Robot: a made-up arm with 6 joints.
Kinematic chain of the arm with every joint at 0, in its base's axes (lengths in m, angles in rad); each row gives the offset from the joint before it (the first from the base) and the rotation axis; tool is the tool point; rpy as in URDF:
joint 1: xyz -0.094 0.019 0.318 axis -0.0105 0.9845 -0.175
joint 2: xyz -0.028 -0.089 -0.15 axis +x
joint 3: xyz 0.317 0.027 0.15 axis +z
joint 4: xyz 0 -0.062 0.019 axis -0.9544 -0.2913 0.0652
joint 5: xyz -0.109 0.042 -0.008 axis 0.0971 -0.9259 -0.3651
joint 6: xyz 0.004 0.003 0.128 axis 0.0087 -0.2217 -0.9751
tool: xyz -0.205 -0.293 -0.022 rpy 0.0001 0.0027 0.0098
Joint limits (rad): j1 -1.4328..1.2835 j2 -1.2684..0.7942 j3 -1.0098..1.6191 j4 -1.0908..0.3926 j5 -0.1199..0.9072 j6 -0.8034..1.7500
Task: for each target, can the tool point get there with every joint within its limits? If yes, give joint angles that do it. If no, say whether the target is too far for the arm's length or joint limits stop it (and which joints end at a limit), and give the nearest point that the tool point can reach.
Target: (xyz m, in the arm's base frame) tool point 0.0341 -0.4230 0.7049
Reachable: yes | joints -1.1811 -0.1286 0.9534 -0.0319 0.3648 -0.0875
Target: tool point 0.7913 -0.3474 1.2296
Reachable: no: too far | nearest point 0.4192 -0.2498 0.8558 | short by 0.536 m
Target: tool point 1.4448 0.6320 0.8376
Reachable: no: too far | nearest point 0.5295 0.2249 0.5359 | short by 1.046 m
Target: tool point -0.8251 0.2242 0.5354
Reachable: no: joint limits stop it (at a limit: joint 1, joint 3, joint 4, joint 5, joint 6) | nearest point -0.4556 0.1302 0.5231 | short by 0.381 m
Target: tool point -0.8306 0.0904 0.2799
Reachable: no: joint limits stop it (at a limit: joint 1, joint 2, joint 3, joint 4) | nearest point -0.5433 0.0814 0.1879 | short by 0.302 m
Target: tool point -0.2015 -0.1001 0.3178
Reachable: yes | joints -0.0732 0.3056 0.6554 -0.4554 0.7517 1.3717
